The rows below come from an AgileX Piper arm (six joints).
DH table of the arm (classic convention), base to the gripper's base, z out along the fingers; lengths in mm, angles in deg. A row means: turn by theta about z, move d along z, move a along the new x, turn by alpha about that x. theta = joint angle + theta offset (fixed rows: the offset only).
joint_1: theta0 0, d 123, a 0, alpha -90
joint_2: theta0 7.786, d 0, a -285, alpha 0
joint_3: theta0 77.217, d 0, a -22, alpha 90
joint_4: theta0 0, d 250.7, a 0, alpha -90
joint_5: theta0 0, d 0, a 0, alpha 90
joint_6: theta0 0, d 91, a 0, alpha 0
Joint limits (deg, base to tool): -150..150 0..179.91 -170..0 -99.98..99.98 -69.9..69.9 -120..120
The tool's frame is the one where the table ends.
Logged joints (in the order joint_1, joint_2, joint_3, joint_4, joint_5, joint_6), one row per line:
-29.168 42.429 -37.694 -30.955 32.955 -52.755
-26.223 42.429 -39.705 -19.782 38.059 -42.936
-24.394 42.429 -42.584 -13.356 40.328 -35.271
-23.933 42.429 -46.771 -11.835 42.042 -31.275
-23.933 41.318 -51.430 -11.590 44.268 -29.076
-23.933 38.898 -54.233 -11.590 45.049 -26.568
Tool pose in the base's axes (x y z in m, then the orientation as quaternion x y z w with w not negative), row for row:
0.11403 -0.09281 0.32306 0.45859 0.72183 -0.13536 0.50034
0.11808 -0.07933 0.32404 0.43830 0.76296 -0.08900 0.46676
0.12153 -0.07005 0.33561 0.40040 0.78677 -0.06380 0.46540
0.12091 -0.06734 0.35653 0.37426 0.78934 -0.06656 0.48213
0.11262 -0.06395 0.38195 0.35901 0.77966 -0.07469 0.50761
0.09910 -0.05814 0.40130 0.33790 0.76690 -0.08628 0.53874
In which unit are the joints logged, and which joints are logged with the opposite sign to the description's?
The joints are logged in degrees. Opposite sign: joint_6.
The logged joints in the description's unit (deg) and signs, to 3 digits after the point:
-29.168 42.429 -37.694 -30.955 32.955 52.755
-26.223 42.429 -39.705 -19.782 38.059 42.936
-24.394 42.429 -42.584 -13.356 40.328 35.271
-23.933 42.429 -46.771 -11.835 42.042 31.275
-23.933 41.318 -51.430 -11.590 44.268 29.076
-23.933 38.898 -54.233 -11.590 45.049 26.568

